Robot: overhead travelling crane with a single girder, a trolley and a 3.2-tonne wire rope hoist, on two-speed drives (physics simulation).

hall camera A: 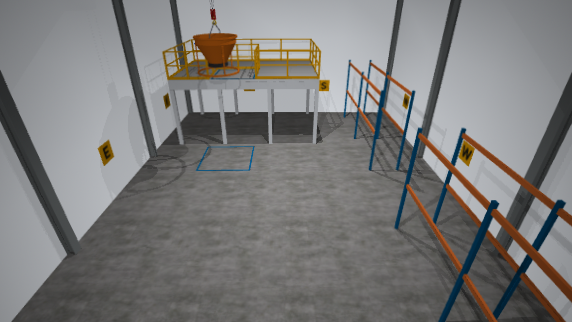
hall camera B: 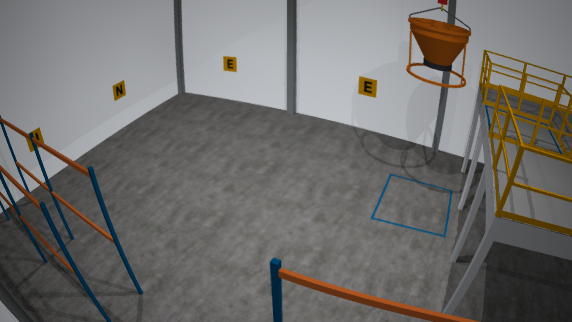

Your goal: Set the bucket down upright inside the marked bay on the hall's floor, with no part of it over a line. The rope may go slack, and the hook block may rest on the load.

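The orange bucket (hall camera A: 215, 49) (hall camera B: 440, 42) hangs upright, high above the floor, with its ring-shaped foot under the dark outlet. In hall camera A it shows in front of the platform's railing; in hall camera B it shows left of the platform, against the wall. My hook (hall camera A: 214, 23) (hall camera B: 442, 8), under the red hook block (hall camera A: 213, 14) (hall camera B: 442, 2), carries the bucket by its bail, and the bail's legs are taut. The marked bay (hall camera A: 223, 170) (hall camera B: 381, 196) is a blue outline on the floor beside the platform. The bucket's height above it is hard to tell.
The raised platform (hall camera A: 245, 84) (hall camera B: 530, 245) has yellow railings (hall camera A: 287, 78) (hall camera B: 522, 145) and another blue outline on its deck. Blue and orange racks (hall camera A: 409, 175) (hall camera B: 276, 290) stand along the west side. The bucket's shadow falls on the east wall and the floor near the bay.
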